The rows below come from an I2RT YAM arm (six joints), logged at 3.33 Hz.
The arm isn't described. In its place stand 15 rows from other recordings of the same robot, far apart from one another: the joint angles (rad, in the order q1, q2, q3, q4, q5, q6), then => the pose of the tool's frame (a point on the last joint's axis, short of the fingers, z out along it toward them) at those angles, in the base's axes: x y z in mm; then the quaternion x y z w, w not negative.
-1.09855 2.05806 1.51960 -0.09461 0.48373 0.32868 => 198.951 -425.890 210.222 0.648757 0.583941 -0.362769 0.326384
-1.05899 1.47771 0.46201 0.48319 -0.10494 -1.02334 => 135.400 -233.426 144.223 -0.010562 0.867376 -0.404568 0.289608
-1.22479 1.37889 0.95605 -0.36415 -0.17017 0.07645 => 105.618 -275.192 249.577 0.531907 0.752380 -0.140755 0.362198
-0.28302 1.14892 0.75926 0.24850 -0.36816 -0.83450 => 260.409 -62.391 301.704 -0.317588 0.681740 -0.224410 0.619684
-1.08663 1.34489 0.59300 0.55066 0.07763 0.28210 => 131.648 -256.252 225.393 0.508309 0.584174 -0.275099 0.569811
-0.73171 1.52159 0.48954 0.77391 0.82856 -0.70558 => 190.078 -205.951 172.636 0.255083 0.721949 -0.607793 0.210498
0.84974 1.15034 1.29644 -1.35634 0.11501 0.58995 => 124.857 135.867 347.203 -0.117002 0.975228 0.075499 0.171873
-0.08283 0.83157 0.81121 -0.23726 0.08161 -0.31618 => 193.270 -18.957 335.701 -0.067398 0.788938 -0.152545 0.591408
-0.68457 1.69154 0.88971 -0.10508 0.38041 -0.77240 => 248.260 -219.704 156.922 0.020796 0.930171 -0.346412 0.119787
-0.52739 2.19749 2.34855 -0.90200 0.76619 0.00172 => 403.097 -263.337 355.524 0.366222 0.782118 -0.427094 0.267887
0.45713 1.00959 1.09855 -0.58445 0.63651 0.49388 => 196.415 73.031 369.741 0.175210 0.812699 -0.016276 0.555479
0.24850 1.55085 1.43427 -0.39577 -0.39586 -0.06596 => 343.798 101.400 356.165 -0.230575 0.820361 0.214150 0.477475
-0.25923 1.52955 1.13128 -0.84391 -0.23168 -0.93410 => 285.569 -67.275 234.729 -0.342259 0.918400 0.003031 0.198469
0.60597 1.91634 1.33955 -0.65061 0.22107 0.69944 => 320.166 212.358 176.198 0.064577 0.977333 0.016787 0.200917
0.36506 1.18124 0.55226 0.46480 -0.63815 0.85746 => 230.031 110.620 245.333 -0.020254 0.751817 0.548362 0.365596
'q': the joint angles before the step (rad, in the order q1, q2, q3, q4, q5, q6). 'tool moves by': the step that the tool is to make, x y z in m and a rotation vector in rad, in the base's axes. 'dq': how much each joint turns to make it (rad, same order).
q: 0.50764 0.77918 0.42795 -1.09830 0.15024 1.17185
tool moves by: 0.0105 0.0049 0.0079 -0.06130 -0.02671 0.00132
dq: 0.01434 0.06745 0.04878 0.01077 0.06757 0.00523
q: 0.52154 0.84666 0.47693 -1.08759 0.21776 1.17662
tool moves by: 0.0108 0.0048 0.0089 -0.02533 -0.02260 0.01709
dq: -0.00128 0.05201 0.05067 0.01361 0.03079 -0.02282
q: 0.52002 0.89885 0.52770 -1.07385 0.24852 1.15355
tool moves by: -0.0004 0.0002 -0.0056 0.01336 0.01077 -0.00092
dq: -0.00179 0.00468 -0.02009 0.02174 -0.01692 0.00128
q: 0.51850 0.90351 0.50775 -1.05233 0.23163 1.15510
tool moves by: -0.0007 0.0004 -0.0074 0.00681 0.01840 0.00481
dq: 0.00136 0.01187 -0.02456 0.02421 -0.01534 -0.00172
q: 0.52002 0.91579 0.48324 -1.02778 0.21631 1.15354
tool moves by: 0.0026 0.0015 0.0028 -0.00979 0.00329 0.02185
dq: 0.00139 0.01547 0.01683 -0.00441 0.00459 -0.02160
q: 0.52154 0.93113 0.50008 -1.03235 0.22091 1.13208
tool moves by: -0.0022 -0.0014 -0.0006 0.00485 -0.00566 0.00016
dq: -0.00144 -0.01827 -0.00926 -0.00137 -0.00156 -0.00148
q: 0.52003 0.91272 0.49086 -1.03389 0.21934 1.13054
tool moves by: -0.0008 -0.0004 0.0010 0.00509 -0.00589 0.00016
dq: -0.00001 -0.01051 0.00005 -0.00292 -0.00150 0.00000
